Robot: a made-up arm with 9 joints. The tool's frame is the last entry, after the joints.
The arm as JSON. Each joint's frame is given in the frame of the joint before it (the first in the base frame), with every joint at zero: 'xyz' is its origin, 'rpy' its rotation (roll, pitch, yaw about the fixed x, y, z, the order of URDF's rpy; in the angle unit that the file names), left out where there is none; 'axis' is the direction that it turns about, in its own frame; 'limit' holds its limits. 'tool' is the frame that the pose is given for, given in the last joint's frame.
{
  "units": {
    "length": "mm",
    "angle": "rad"
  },
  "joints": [
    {
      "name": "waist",
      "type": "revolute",
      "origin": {
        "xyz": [
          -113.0,
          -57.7,
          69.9
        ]
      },
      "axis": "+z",
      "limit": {
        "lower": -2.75,
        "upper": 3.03
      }
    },
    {
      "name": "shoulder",
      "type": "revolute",
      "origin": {
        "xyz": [
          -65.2,
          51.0,
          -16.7
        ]
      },
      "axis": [
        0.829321,
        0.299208,
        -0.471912
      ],
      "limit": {
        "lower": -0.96,
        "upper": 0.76
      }
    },
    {
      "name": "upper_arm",
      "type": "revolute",
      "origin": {
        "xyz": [
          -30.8,
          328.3,
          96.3
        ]
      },
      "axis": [
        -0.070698,
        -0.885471,
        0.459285
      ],
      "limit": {
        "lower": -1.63,
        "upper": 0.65
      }
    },
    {
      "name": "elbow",
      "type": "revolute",
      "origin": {
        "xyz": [
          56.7,
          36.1,
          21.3
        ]
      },
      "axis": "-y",
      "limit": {
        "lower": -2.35,
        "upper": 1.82
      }
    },
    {
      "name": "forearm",
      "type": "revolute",
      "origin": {
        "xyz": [
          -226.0,
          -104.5,
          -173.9
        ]
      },
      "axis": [
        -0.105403,
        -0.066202,
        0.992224
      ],
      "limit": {
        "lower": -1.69,
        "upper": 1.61
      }
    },
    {
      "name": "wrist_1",
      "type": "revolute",
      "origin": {
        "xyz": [
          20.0,
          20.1,
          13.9
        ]
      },
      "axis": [
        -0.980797,
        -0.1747,
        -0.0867
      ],
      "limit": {
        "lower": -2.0,
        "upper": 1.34
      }
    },
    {
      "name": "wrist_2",
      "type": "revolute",
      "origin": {
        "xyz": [
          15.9,
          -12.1,
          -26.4
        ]
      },
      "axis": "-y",
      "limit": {
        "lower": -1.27,
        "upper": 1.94
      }
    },
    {
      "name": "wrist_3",
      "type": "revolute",
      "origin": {
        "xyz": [
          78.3,
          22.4,
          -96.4
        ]
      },
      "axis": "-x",
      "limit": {
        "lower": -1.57,
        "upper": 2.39
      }
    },
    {
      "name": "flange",
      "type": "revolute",
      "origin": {
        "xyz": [
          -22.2,
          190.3,
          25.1
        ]
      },
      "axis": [
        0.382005,
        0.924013,
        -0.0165
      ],
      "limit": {
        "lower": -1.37,
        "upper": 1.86
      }
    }
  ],
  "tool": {
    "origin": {
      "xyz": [
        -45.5,
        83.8,
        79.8
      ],
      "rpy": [
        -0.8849,
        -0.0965,
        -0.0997
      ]
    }
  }
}
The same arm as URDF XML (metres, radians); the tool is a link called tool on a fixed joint. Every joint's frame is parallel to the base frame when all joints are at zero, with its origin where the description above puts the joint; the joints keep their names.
<robot name="arm">
<joint name="waist" type="revolute"><parent link="base"/><child link="link1"/><origin xyz="-0.113 -0.0577 0.0699" rpy="0 0 0"/><axis xyz="0 0 1"/><limit lower="-2.75" upper="3.03"/></joint>
<joint name="shoulder" type="revolute"><parent link="link1"/><child link="link2"/><origin xyz="-0.0652 0.051 -0.0167" rpy="0 0 0"/><axis xyz="0.829321 0.299208 -0.471912"/><limit lower="-0.96" upper="0.76"/></joint>
<joint name="upper_arm" type="revolute"><parent link="link2"/><child link="link3"/><origin xyz="-0.0308 0.3283 0.0963" rpy="0 0 0"/><axis xyz="-0.070698 -0.885471 0.459285"/><limit lower="-1.63" upper="0.65"/></joint>
<joint name="elbow" type="revolute"><parent link="link3"/><child link="link4"/><origin xyz="0.0567 0.0361 0.0213" rpy="0 0 0"/><axis xyz="0 -1 0"/><limit lower="-2.35" upper="1.82"/></joint>
<joint name="forearm" type="revolute"><parent link="link4"/><child link="link5"/><origin xyz="-0.226 -0.1045 -0.1739" rpy="0 0 0"/><axis xyz="-0.105403 -0.066202 0.992224"/><limit lower="-1.69" upper="1.61"/></joint>
<joint name="wrist_1" type="revolute"><parent link="link5"/><child link="link6"/><origin xyz="0.02 0.0201 0.0139" rpy="0 0 0"/><axis xyz="-0.980797 -0.1747 -0.0867"/><limit lower="-2" upper="1.34"/></joint>
<joint name="wrist_2" type="revolute"><parent link="link6"/><child link="link7"/><origin xyz="0.0159 -0.0121 -0.0264" rpy="0 0 0"/><axis xyz="0 -1 0"/><limit lower="-1.27" upper="1.94"/></joint>
<joint name="wrist_3" type="revolute"><parent link="link7"/><child link="link8"/><origin xyz="0.0783 0.0224 -0.0964" rpy="0 0 0"/><axis xyz="-1 0 0"/><limit lower="-1.57" upper="2.39"/></joint>
<joint name="flange" type="revolute"><parent link="link8"/><child link="link9"/><origin xyz="-0.0222 0.1903 0.0251" rpy="0 0 0"/><axis xyz="0.382005 0.924013 -0.0165"/><limit lower="-1.37" upper="1.86"/></joint>
<joint name="tool_joint" type="fixed"><parent link="link9"/><child link="tool"/><origin xyz="-0.0455 0.0838 0.0798" rpy="-0.8849 -0.0965 -0.0997"/></joint>
<link name="base"/>
<link name="link1"/>
<link name="link2"/>
<link name="link3"/>
<link name="link4"/>
<link name="link5"/>
<link name="link6"/>
<link name="link7"/>
<link name="link8"/>
<link name="link9"/>
<link name="tool"/>
</robot>

